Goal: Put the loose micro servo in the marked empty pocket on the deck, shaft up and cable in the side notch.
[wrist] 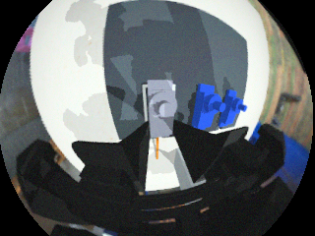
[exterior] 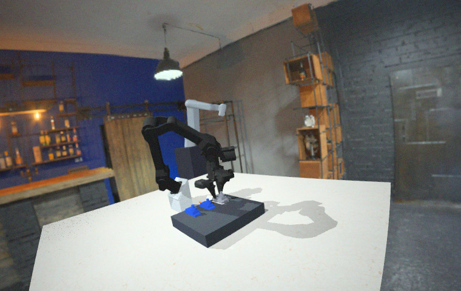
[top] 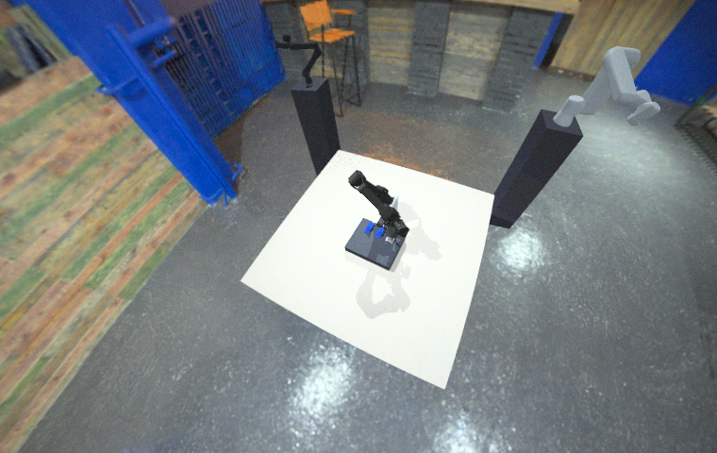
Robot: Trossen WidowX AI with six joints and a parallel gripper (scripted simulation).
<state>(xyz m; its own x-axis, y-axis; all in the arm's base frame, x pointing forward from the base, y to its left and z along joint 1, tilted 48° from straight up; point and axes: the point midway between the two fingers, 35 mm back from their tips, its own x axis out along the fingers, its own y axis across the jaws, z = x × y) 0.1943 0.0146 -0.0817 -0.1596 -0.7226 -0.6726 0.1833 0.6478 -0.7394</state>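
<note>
My gripper tip is 110 mm short of the dark deck, 100 mm to the left of it and 40 mm above it.
</note>
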